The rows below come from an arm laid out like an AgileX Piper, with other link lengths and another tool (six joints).
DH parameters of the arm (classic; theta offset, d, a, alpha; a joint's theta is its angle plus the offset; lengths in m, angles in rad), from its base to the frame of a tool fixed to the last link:
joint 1: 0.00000 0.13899 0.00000 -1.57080
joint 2: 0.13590 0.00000 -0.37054 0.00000
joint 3: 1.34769 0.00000 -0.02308 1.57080
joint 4: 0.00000 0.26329 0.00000 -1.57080
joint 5: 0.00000 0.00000 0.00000 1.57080
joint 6: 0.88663 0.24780 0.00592 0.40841
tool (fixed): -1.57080 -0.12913 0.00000 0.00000
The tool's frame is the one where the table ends.
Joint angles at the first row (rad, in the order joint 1, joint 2, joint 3, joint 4, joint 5, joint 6):
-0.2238, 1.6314, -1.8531, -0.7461, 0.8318, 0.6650
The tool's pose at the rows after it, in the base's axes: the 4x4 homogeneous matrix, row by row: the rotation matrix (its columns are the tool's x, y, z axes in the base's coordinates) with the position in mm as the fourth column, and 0 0 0 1 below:
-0.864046 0.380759 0.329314 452.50; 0.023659 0.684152 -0.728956 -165.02; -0.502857 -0.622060 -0.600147 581.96; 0 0 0 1
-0.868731 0.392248 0.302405 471.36; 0.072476 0.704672 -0.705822 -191.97; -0.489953 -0.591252 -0.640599 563.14; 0 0 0 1
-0.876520 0.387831 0.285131 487.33; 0.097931 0.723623 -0.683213 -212.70; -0.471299 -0.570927 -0.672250 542.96; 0 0 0 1
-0.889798 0.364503 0.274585 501.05; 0.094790 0.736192 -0.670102 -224.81; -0.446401 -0.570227 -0.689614 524.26; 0 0 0 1
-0.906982 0.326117 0.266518 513.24; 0.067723 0.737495 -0.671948 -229.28; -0.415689 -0.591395 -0.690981 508.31; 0 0 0 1
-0.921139 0.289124 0.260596 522.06; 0.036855 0.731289 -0.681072 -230.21; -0.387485 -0.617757 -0.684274 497.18; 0 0 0 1
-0.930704 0.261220 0.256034 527.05; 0.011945 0.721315 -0.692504 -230.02; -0.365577 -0.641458 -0.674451 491.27; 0 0 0 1
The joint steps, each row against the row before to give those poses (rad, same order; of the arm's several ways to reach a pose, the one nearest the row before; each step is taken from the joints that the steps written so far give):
-0.0545, 0.0807, -0.0714, 0.0545, 0.0083, 0.0012
-0.0478, 0.0713, -0.0484, 0.0562, -0.0013, -0.0105
-0.0354, 0.0586, -0.0291, 0.0497, -0.0107, -0.0206
-0.0195, 0.0450, -0.0146, 0.0336, -0.0158, -0.0331
-0.0051, 0.0339, -0.0063, 0.0100, -0.0171, -0.0404
0.0006, 0.0228, -0.0040, -0.0025, -0.0127, -0.0365
0.0017, 0.0129, -0.0041, -0.0074, -0.0065, -0.0286

